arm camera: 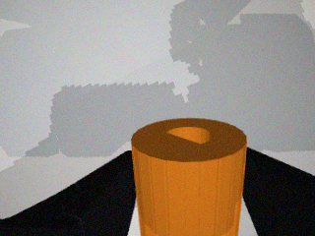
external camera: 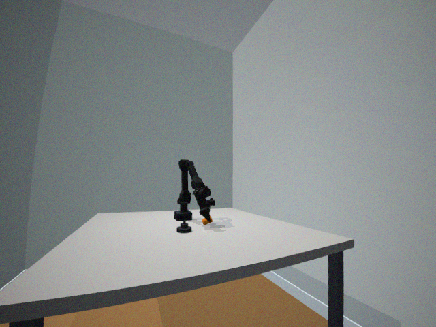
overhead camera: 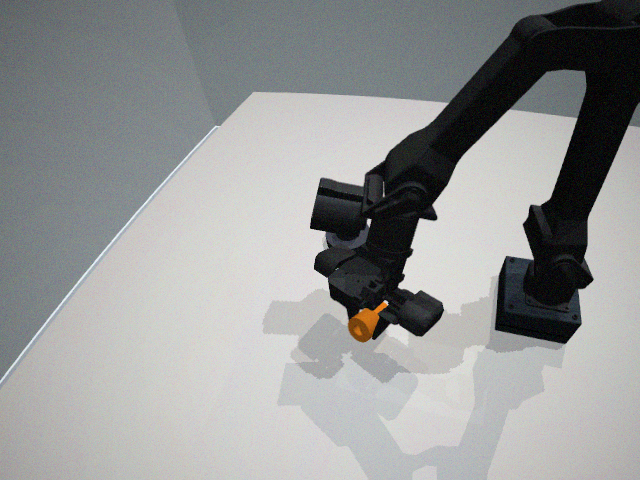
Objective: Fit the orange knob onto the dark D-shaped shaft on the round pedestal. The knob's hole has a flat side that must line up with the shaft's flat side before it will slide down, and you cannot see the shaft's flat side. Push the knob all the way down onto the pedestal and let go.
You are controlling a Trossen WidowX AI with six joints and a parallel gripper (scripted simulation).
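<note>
Right now my gripper tip is 2 cm to the left of the orange knob and 1 cm past it. The rest, counted from my gripper tip: pedestal (19 cm to the right, 9 cm ahead).
</note>
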